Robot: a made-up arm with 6 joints.
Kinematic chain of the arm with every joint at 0, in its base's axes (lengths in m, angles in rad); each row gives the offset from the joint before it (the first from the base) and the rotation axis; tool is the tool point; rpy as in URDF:
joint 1: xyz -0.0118 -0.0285 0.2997 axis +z
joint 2: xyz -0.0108 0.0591 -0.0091 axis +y
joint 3: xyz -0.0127 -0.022 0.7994 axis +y
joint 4: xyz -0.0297 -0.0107 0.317 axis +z
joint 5: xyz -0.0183 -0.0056 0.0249 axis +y
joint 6: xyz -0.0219 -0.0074 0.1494 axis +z
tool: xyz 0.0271 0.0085 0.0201 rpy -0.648 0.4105 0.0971
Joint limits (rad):
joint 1: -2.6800..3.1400
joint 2: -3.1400..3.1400
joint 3: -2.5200..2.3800
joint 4: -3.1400..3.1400
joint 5: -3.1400..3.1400
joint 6: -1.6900..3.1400
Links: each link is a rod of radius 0.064 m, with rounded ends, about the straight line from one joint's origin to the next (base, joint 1, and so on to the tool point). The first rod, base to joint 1, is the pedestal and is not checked.
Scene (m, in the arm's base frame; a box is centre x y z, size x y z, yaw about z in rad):
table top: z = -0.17
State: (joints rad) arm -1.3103 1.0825 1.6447 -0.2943 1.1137 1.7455
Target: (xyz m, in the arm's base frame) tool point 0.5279 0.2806 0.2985
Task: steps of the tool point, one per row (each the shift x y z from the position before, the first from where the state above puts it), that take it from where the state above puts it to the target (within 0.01 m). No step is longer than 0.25 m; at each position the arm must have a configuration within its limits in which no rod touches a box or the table.
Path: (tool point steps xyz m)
1: 0.2013 0.1203 0.0083
2: 0.1507 0.1694 0.0094
3: 0.0895 0.1997 0.0107
4: 0.0243 0.2099 0.0117
5: -0.0390 0.1998 0.0129
6: -0.0942 0.1723 0.0139

